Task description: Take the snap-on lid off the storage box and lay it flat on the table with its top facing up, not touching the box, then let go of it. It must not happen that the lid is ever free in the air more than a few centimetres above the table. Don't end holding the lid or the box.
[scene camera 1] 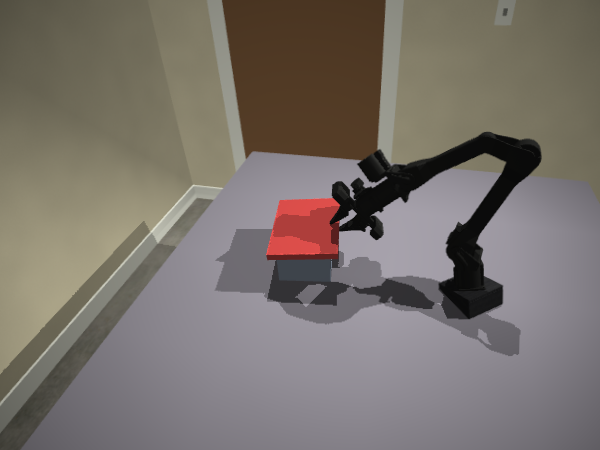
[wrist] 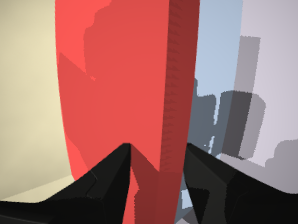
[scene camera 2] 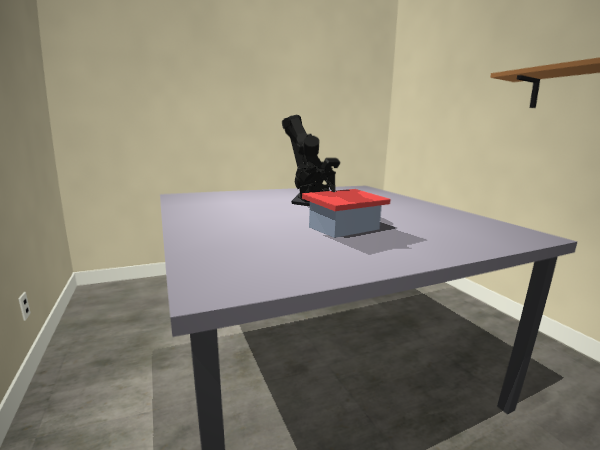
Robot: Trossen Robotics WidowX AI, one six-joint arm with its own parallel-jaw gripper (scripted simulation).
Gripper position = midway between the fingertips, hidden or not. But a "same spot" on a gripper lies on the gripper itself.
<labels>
my gripper: scene camera 1; wrist; scene camera 2 332, 194
red lid: scene camera 1 301, 231; wrist; scene camera 2
same spot on red lid: (wrist: 122, 78) = (scene camera 2: 327, 193)
same spot on my gripper: (wrist: 211, 183) = (scene camera 1: 347, 222)
</labels>
